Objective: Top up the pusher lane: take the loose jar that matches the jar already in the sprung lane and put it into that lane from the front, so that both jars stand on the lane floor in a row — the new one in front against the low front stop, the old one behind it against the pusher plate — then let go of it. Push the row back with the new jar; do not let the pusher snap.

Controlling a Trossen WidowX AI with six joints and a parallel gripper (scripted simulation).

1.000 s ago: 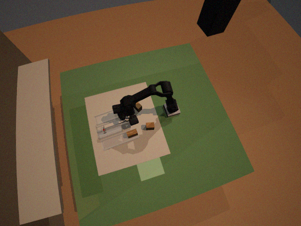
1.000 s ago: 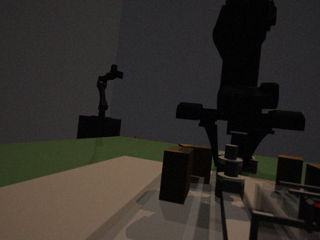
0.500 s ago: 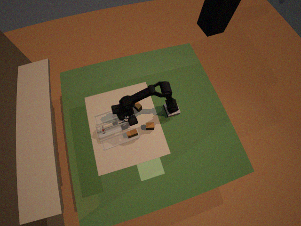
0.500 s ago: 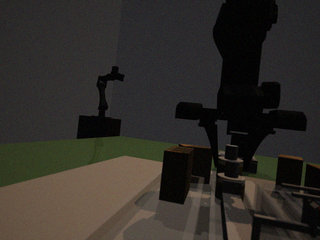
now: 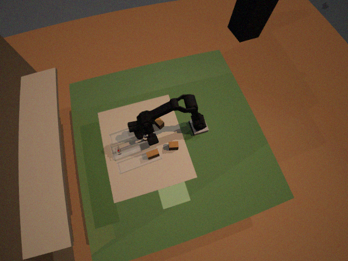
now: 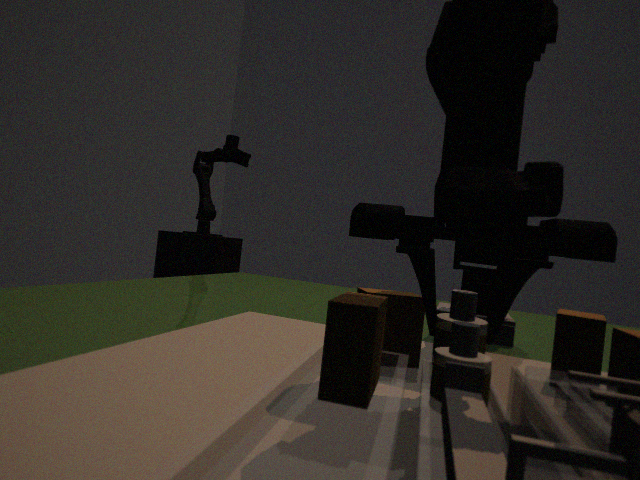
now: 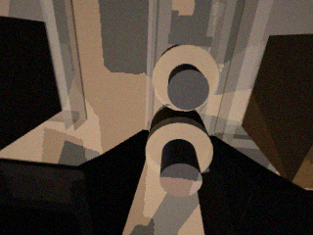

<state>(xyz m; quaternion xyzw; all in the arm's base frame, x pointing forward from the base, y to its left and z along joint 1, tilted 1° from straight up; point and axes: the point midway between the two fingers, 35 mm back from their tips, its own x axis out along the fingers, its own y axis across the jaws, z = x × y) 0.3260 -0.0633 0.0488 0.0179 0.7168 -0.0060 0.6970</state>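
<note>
Right now the beige board is 6 cm ahead of my gripper tip, 2 cm to the left of it and 5 cm below it. Also, from my gripper tip: long beige shelf 52 cm ahead, 3 cm to the right, 32 cm above; then red-topped part 22 cm ahead, 3 cm to the left, 2 cm above.
</note>
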